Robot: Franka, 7 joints.
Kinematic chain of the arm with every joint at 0, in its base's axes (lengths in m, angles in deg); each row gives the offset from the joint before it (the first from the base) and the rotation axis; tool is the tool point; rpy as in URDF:
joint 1: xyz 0 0 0.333 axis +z
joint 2: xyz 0 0 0 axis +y
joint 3: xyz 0 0 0.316 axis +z
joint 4: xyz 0.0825 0 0 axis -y
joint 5: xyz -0.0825 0 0.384 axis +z
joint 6: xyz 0 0 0 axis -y
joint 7: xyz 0.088 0 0 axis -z
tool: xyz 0 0 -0.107 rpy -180 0 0
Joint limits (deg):
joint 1: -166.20..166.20
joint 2: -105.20..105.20
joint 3: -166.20..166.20
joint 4: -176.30..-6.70
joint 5: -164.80..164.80
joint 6: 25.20..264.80
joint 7: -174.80..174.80
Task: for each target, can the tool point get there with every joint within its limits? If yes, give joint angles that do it. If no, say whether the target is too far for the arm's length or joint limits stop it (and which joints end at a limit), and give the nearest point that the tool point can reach.
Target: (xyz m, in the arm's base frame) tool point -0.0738 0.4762 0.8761
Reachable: yes | joints 126.10 -15.93 -22.38 -88.72 -120.52 145.02 68.58
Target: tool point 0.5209 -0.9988 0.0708
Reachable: no: too far | nearest point 0.3864 -0.7409 0.1385 | short by 0.299 m
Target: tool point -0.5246 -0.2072 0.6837
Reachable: yes | joints -93.91 -10.32 -51.50 -105.83 -116.83 99.55 -19.74
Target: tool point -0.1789 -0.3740 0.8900
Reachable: yes | joints -41.62 43.08 -119.04 -94.95 28.54 226.53 -142.27
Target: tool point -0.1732 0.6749 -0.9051
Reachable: no: too far | nearest point -0.1178 0.4591 -0.3254 | short by 0.621 m
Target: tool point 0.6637 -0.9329 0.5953
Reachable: no: too far | nearest point 0.4848 -0.6814 0.5246 | short by 0.317 m
